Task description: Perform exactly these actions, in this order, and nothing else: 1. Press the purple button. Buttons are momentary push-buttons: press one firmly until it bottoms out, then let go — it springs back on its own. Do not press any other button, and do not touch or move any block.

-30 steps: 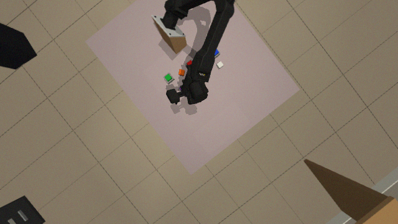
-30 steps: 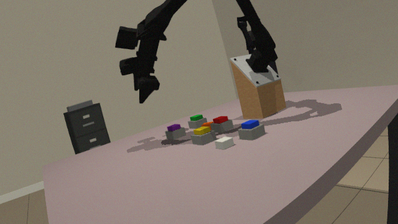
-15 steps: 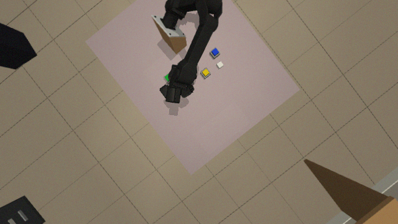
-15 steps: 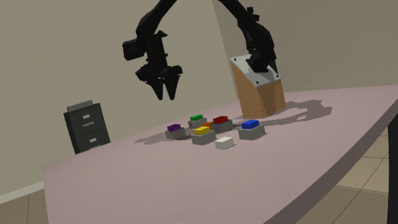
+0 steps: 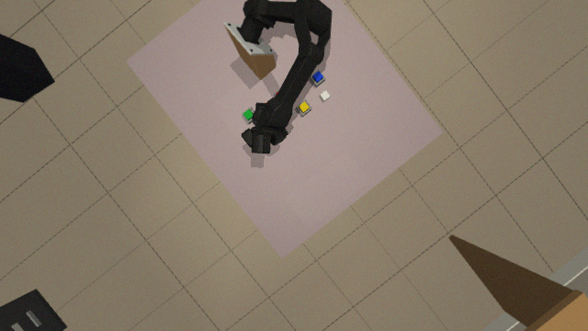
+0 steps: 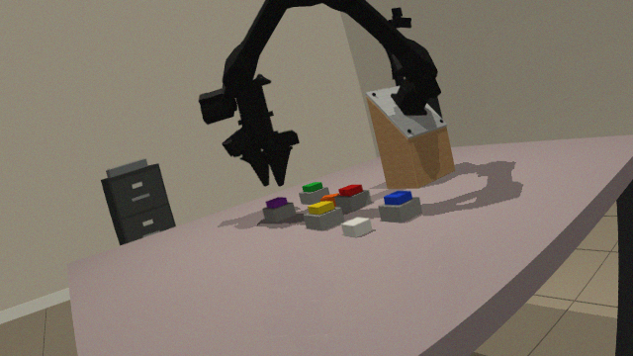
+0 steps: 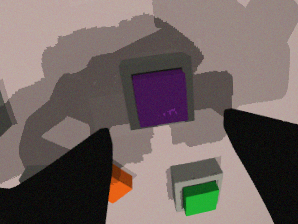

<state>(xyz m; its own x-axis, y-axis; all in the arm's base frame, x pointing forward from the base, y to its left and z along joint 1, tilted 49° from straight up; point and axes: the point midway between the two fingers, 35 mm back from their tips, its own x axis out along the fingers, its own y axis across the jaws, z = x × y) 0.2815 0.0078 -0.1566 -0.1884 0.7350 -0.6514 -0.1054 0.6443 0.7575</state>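
Right now the purple button is 30 mm below my gripper tip. Round my gripper tip: green button 100 mm behind, 40 mm to the right, 30 mm below; then red button 100 mm behind, 120 mm to the left, 30 mm below; then small orange block 90 mm behind, 50 mm to the left, 60 mm below.
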